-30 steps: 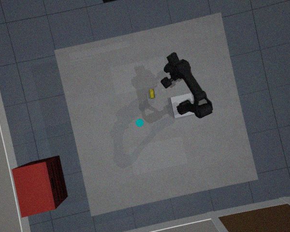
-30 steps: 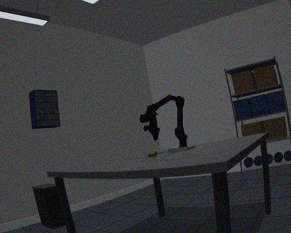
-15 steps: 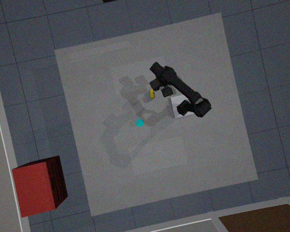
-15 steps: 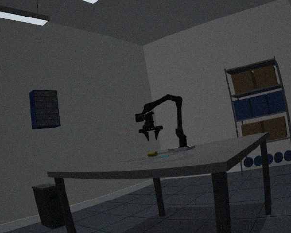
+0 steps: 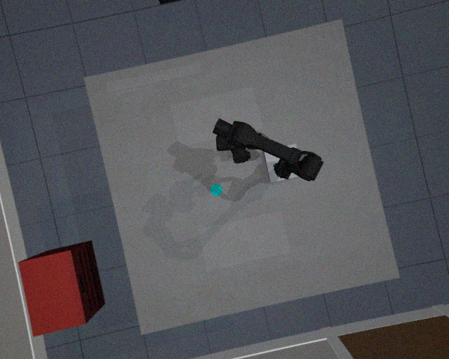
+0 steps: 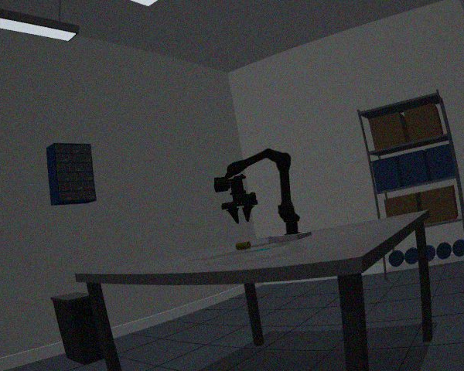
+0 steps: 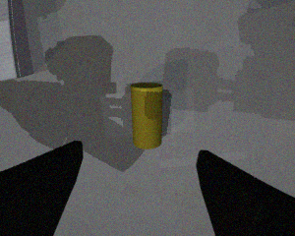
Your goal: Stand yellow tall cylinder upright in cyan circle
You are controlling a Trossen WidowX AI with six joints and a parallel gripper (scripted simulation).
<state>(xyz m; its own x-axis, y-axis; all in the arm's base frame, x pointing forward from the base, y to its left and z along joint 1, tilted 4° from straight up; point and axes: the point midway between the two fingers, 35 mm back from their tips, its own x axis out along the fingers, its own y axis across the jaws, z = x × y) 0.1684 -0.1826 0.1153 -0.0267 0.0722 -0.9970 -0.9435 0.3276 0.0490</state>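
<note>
Right now my gripper tip is 20 mm to the left of the yellow tall cylinder and 110 mm above it. From my gripper tip the other things lie so: cyan circle (170 mm ahead, 150 mm to the left, 120 mm below).
</note>
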